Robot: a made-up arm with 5 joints.
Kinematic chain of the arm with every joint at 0, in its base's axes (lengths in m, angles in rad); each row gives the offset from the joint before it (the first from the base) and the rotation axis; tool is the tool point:
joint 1: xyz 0 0 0.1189 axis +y
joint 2: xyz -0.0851 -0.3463 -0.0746 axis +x
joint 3: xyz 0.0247 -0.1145 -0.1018 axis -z
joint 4: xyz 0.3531 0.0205 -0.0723 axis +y
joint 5: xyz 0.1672 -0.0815 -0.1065 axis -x
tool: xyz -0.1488 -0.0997 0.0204
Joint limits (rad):
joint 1: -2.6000..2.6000
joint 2: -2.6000..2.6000
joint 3: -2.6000..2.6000
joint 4: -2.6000..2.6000
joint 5: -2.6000..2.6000
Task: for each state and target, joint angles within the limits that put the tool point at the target. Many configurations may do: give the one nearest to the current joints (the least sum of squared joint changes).
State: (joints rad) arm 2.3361 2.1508 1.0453 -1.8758 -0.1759
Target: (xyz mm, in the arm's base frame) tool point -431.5 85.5 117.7
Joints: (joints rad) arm 2.0260 2.2762 0.6643 -1.8690 -0.1702
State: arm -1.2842 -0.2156 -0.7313 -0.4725 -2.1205
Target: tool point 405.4 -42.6 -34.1
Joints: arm -0.9166 0.0047 -1.1779 -0.4569 -2.2745
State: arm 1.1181 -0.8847 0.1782 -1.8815 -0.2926
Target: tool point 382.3 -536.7 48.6
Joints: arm 0.7967 -1.2798 0.1631 -2.3175 -0.0797
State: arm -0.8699 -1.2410 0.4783 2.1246 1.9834
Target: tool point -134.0 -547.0 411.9
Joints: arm -0.9607 -1.5230 0.7728 2.0867 1.7771
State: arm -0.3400 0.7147 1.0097 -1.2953 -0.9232
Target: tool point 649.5 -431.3 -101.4
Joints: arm -0.7286 1.0011 0.5010 -1.2639 -0.9701
